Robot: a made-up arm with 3 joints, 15 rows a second.
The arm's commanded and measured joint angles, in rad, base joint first. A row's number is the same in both.
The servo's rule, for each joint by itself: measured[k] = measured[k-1] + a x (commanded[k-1-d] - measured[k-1]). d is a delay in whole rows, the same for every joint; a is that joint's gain. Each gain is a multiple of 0.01, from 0.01 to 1. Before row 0 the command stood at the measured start. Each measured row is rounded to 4 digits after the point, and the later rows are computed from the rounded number. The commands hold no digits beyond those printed.
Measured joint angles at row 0:
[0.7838, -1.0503, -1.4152]
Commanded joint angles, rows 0 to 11:
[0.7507, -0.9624, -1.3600]
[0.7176, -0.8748, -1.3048]
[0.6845, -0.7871, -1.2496]
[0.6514, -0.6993, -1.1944]
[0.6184, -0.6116, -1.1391]
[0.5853, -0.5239, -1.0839]
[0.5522, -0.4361, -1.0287]
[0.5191, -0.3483, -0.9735]
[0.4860, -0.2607, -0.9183]
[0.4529, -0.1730, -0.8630]
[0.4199, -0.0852, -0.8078]
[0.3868, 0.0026, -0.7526]
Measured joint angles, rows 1 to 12:
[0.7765, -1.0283, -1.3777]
[0.7635, -0.9899, -1.3281]
[0.7461, -0.9392, -1.2747]
[0.7253, -0.8792, -1.2201]
[0.7018, -0.8123, -1.1650]
[0.6762, -0.7402, -1.1099]
[0.6489, -0.6642, -1.0547]
[0.6203, -0.5852, -0.9995]
[0.5908, -0.5041, -0.9443]
[0.5605, -0.4213, -0.8890]
[0.5296, -0.3373, -0.8338]
[0.4982, -0.2523, -0.7786]
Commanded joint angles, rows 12 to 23:
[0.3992, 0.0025, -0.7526]
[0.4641, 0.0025, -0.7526]
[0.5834, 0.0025, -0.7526]
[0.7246, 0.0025, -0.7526]
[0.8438, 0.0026, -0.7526]
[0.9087, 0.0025, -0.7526]
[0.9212, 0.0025, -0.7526]
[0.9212, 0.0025, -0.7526]
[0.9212, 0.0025, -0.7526]
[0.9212, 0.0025, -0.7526]
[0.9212, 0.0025, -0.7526]
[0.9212, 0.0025, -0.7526]
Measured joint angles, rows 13 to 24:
[0.4764, -0.1886, -0.7609]
[0.4737, -0.1408, -0.7553]
[0.4978, -0.1050, -0.7535]
[0.5477, -0.0781, -0.7529]
[0.6128, -0.0579, -0.7527]
[0.6779, -0.0428, -0.7526]
[0.7314, -0.0315, -0.7526]
[0.7732, -0.0230, -0.7526]
[0.8058, -0.0166, -0.7526]
[0.8312, -0.0118, -0.7526]
[0.8510, -0.0082, -0.7526]
[0.8664, -0.0055, -0.7526]

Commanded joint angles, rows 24 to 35:
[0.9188, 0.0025, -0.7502]
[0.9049, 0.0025, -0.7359]
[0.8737, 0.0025, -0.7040]
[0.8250, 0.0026, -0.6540]
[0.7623, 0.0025, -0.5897]
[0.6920, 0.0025, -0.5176]
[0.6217, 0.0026, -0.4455]
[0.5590, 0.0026, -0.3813]
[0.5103, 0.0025, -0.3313]
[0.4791, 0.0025, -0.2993]
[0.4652, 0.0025, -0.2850]
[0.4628, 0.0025, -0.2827]
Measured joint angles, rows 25 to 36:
[0.8779, -0.0035, -0.7510]
[0.8838, -0.0020, -0.7407]
[0.8816, -0.0009, -0.7157]
[0.8691, 0.0000, -0.6737]
[0.8456, 0.0006, -0.6166]
[0.8118, 0.0011, -0.5493]
[0.7700, 0.0015, -0.4787]
[0.7236, 0.0018, -0.4125]
[0.6767, 0.0020, -0.3573]
[0.6332, 0.0021, -0.3179]
[0.5962, 0.0022, -0.2955]
[0.5669, 0.0023, -0.2868]

